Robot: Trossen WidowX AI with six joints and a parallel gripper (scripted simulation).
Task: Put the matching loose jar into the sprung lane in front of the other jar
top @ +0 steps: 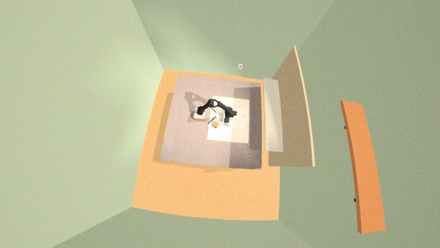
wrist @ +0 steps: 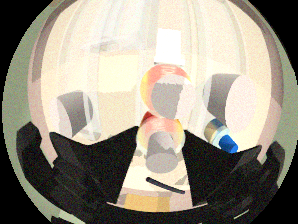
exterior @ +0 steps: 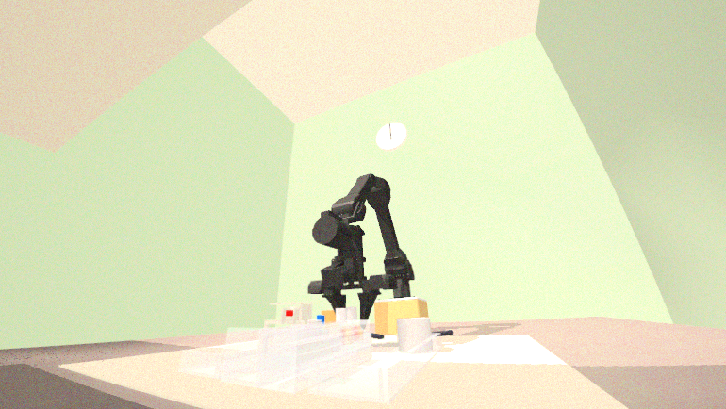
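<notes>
The clear sprung lane is 140 mm ahead of my gripper tip, 40 mm to the left of it and 10 mm below it. From my gripper tip the other things lie so: red mark 220 mm ahead, 60 mm to the left, 40 mm above; white pusher plate 150 mm ahead, 50 mm to the left, 20 mm above.
</notes>
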